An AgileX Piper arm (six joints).
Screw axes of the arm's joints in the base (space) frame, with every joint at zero. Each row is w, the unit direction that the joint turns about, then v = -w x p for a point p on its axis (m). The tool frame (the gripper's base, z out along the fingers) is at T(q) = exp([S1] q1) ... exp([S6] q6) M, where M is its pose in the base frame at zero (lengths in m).
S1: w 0 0 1 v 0 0 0
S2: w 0 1 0 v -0.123 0 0
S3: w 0 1 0 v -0.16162 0 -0.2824
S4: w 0.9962 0 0.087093 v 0 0.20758 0
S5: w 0 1 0 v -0.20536 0 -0.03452
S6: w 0.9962 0 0.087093 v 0 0.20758 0
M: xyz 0.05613 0 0.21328 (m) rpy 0 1.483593 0 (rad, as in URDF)
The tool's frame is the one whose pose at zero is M.
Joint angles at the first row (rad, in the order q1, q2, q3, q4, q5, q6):
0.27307, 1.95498, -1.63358, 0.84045, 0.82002, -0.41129
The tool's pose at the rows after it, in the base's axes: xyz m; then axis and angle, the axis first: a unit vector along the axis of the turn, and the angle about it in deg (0 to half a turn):
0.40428, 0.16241, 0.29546, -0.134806, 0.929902, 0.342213, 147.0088
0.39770, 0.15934, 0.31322, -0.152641, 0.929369, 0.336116, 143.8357
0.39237, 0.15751, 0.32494, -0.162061, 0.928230, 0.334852, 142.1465
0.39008, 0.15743, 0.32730, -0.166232, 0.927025, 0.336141, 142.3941
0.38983, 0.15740, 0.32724, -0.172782, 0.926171, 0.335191, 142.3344
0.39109, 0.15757, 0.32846, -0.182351, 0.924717, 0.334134, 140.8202
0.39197, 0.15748, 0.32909, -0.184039, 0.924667, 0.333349, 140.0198
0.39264, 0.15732, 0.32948, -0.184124, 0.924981, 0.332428, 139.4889
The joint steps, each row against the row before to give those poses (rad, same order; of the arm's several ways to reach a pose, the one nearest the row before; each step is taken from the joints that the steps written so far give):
0.00001, -0.04840, 0.00000, -0.03989, -0.00881, 0.00001
0.00000, -0.04243, -0.00001, -0.01671, -0.00914, -0.01924
-0.00001, -0.02846, 0.00000, -0.00695, 0.00008, -0.00749
0.00000, -0.00671, -0.00002, -0.00001, 0.01229, -0.00163
-0.00058, 0.00001, 0.00002, 0.00213, 0.00404, -0.01388
-0.00001, -0.00001, -0.00002, 0.01255, -0.01701, -0.03440
0.00001, -0.00002, 0.00005, 0.00439, -0.01163, -0.01102
0.00001, 0.00001, -0.00003, 0.00129, -0.00863, -0.00462

